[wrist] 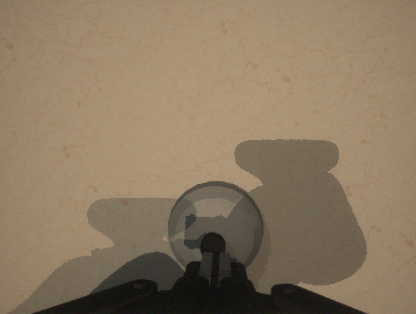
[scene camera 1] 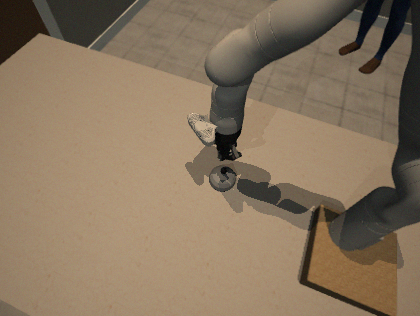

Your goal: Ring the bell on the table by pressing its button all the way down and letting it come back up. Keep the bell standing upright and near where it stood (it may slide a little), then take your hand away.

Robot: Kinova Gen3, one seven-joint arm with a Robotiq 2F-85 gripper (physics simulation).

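Pixels of known places: gripper, fingertip midpoint: [wrist: 216, 271] [scene camera 1: 222, 158]; arm's base, origin of the base link: [scene camera 1: 345, 233].
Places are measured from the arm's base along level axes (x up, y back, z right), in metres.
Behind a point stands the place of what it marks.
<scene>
The bell [scene camera 1: 218, 183] {x -0.017, y -0.372, z 0.036 m} [wrist: 220, 205] {x -0.012, y -0.389, z 0.051 m}, a grey, shiny dome, stands upright on the table [scene camera 1: 125, 200] {x -0.049, y -0.621, z -0.097 m} [wrist: 150, 75] {x -0.049, y -0.412, z -0.076 m}. Its black button [scene camera 1: 224, 170] {x 0.017, y -0.366, z 0.066 m} [wrist: 213, 242] {x 0.017, y -0.372, z 0.065 m} is at the top centre of the dome. My gripper [scene camera 1: 229, 158] {x 0.083, y -0.377, z 0.064 m} [wrist: 216, 271] {x 0.083, y -0.377, z 0.064 m} is shut and empty, pointing down over the bell. In the wrist view its fingertips overlap the lower edge of the button. In the scene view a small gap shows between the fingertips and the button. The part of the bell under the fingers is hidden in the wrist view.
A wooden board [scene camera 1: 350, 280] {x 0.005, y 0.020, z -0.118 m} under the arm's base lies at the right. The table's far edge runs behind the arm, with tiled floor [scene camera 1: 165, 50] beyond it. Shadows of the arm fall around the bell. A person's legs [scene camera 1: 372, 32] show at the top right.
</scene>
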